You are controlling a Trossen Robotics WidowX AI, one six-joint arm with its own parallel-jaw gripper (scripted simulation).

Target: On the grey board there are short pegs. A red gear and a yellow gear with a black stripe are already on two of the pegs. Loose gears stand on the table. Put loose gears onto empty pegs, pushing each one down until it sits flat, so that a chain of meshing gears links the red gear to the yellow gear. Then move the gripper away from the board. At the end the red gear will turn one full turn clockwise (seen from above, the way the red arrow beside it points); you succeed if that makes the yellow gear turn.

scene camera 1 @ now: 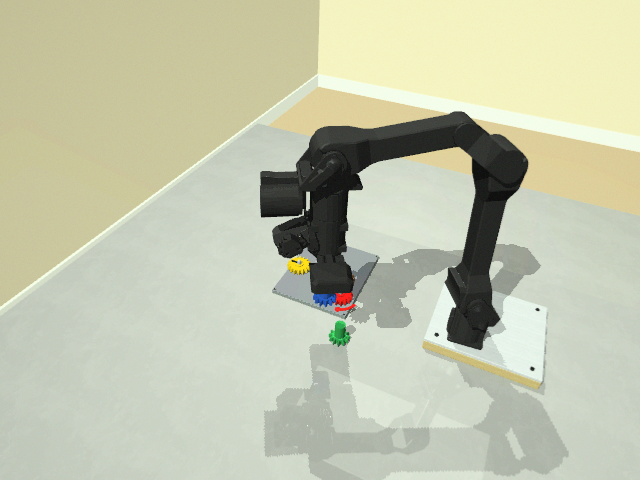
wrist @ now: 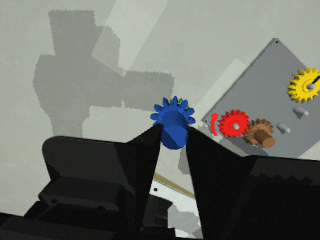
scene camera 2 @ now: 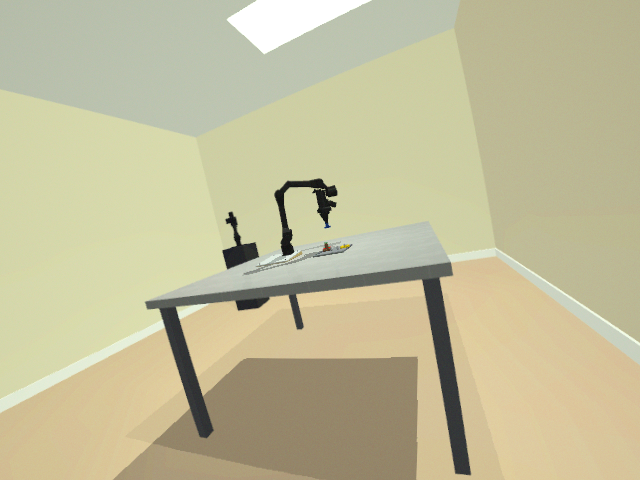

Scene:
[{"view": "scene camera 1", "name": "my gripper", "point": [325,286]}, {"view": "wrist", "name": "my gripper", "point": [173,130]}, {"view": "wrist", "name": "blue gear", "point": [174,118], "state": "held by my gripper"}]

